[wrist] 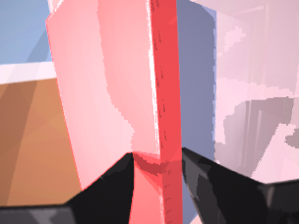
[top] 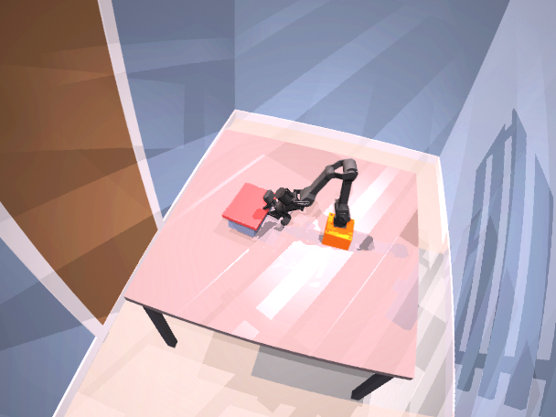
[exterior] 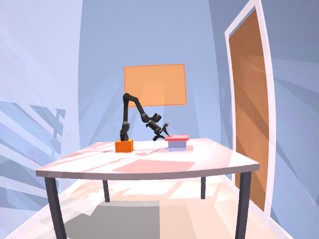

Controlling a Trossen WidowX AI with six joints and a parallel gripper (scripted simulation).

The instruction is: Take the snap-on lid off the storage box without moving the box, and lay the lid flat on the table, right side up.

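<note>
Right now the lid is 70 mm ahead of my gripper tip, 20 mm to the right of it and 10 mm above it. Also, from my gripper tip: storage box (70 mm ahead, 40 mm below, 20 mm to the right).
</note>
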